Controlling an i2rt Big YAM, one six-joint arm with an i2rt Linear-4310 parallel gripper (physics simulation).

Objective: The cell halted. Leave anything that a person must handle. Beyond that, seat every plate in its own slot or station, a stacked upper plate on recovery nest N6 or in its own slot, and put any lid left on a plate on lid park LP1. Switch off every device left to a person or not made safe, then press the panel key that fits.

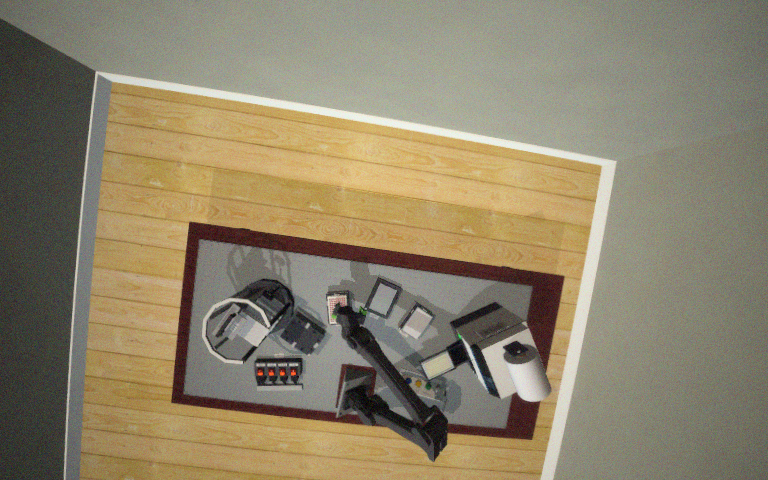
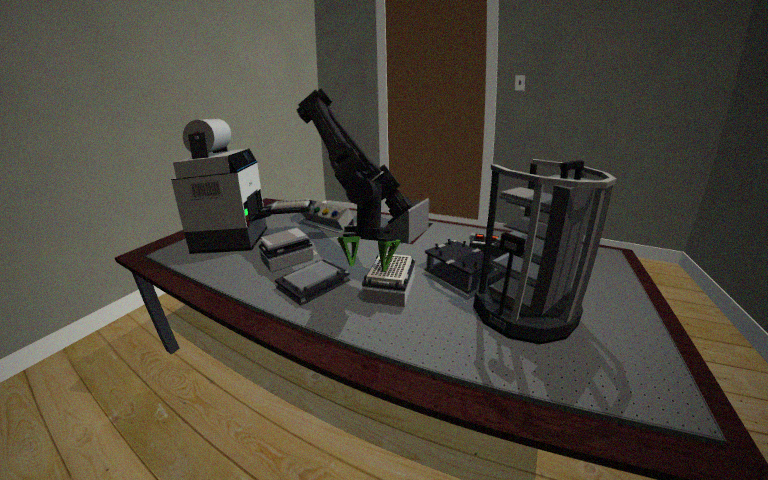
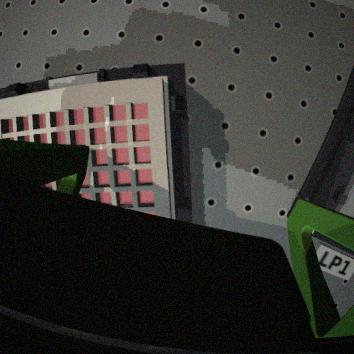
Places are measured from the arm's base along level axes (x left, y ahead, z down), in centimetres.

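Pixels of known places: gripper, fingertip midpoint: [image 1: 349, 304] [image 2: 367, 268] [image 3: 197, 187]; arm's base, origin of the base link: [image 1: 353, 396] [image 2: 405, 214].
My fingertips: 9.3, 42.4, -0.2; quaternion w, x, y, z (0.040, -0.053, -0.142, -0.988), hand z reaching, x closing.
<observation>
For each thing: its top centre in the pictures, then the offset to it from my fingertips, as dx, dy, dz. "spot": a spot on its surface instead.
- white plate with red wells, middle of its top: [image 3: 77, 230] [image 2: 390, 265] [image 1: 337, 309] +4.7, -2.9, -0.6
- LP1 label, surface spot: [image 3: 334, 262] spot: -12.3, -5.1, +6.2
- dark frame with a flat grey panel, middle of its top: [image 2: 311, 273] [image 1: 382, 299] -14.7, +4.3, +3.0
- pale-topped plate, middle of its top: [image 2: 283, 236] [image 1: 417, 323] -31.6, -2.9, -1.9
- light plate, middle of its top: [image 2: 290, 201] [image 1: 438, 366] -43.3, -18.7, -7.4
- button panel, middle of its top: [image 2: 325, 204] [image 1: 422, 392] -40.3, -34.4, -2.0
- dark device, middle of its top: [image 2: 461, 249] [image 1: 301, 337] +18.5, -18.0, -1.2
A white plate with red wells [image 1: 338, 298] [image 2: 398, 264] [image 3: 120, 145] sits on a raised nest. My open, empty gripper [image 1: 348, 313] [image 2: 369, 267] is low beside it: one finger is over the wells, the other over the gap toward lid park LP1. The LP1 label [image 3: 334, 262] shows through the right finger. A dark frame with a flat grey panel [image 1: 384, 298] [image 2: 312, 278] lies there; I cannot tell if the panel is a lid. A pale-topped plate [image 1: 417, 322] [image 2: 283, 239] sits on another nest. A light plate [image 1: 437, 363] lies on the labeller's tray.
The labeller [image 1: 498, 345] [image 2: 212, 212] shows a green light. The button panel [image 1: 425, 386] [image 2: 334, 213] is beside the arm. A dark device [image 1: 303, 332] [image 2: 457, 261] stands near the round carousel tower [image 1: 206, 328] [image 2: 526, 328]. Several orange switches [image 1: 282, 373] are lit on a switch box.
</observation>
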